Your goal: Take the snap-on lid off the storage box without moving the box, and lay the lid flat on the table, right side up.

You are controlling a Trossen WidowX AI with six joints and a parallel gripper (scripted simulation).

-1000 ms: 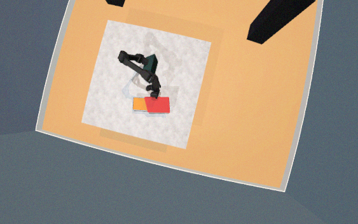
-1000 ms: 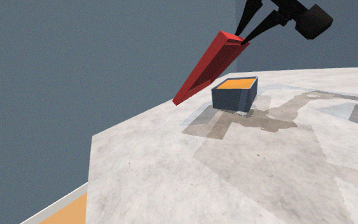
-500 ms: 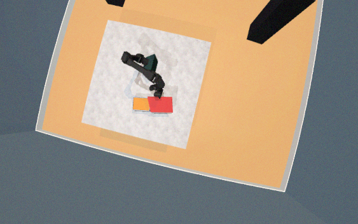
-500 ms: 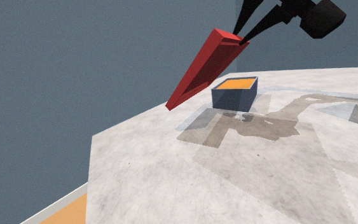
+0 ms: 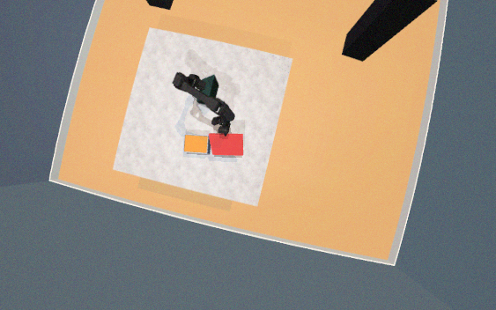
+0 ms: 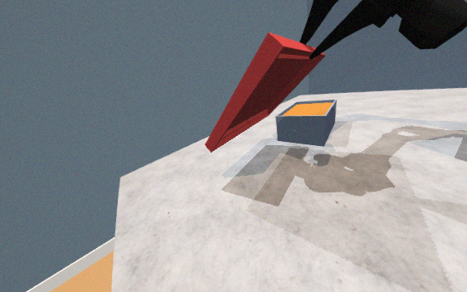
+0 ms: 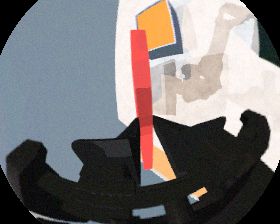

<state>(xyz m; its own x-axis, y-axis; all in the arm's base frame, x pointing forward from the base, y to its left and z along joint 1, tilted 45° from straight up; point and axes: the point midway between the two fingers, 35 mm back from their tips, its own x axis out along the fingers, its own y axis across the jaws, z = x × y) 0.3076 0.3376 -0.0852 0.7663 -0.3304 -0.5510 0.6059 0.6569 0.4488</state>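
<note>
Right now my gripper tip is 6 cm short of the red lid, 2 cm to the right of it and 5 cm above it. Round my gripper tip: storage box 12 cm ahead, 23 cm to the right, 19 cm below.
</note>
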